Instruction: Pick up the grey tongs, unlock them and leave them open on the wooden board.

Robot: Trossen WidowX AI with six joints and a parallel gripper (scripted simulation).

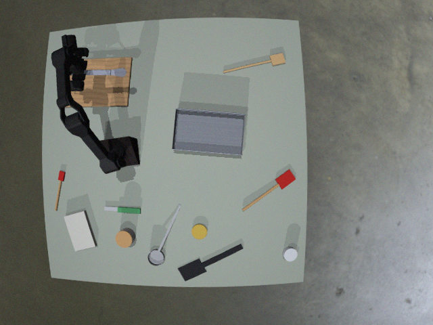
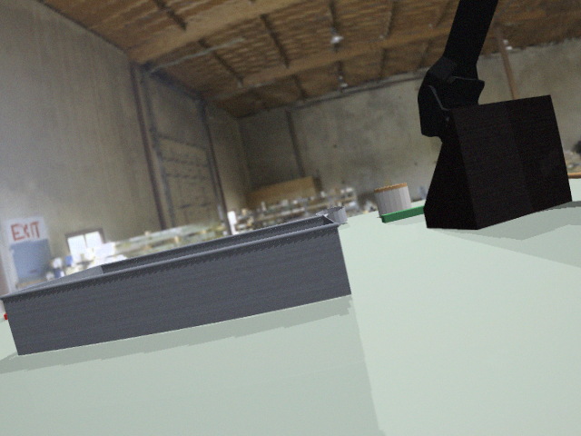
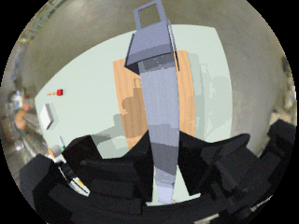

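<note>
Now: the wooden board 14 cm below my gripper tip. The rest, counted from my gripper tip: white block (19 cm behind, 70 cm to the right, 14 cm below); then green-handled tool (4 cm ahead, 62 cm to the right, 15 cm below); then grey roasting tin (50 cm ahead, 33 cm to the right, 12 cm below).
</note>
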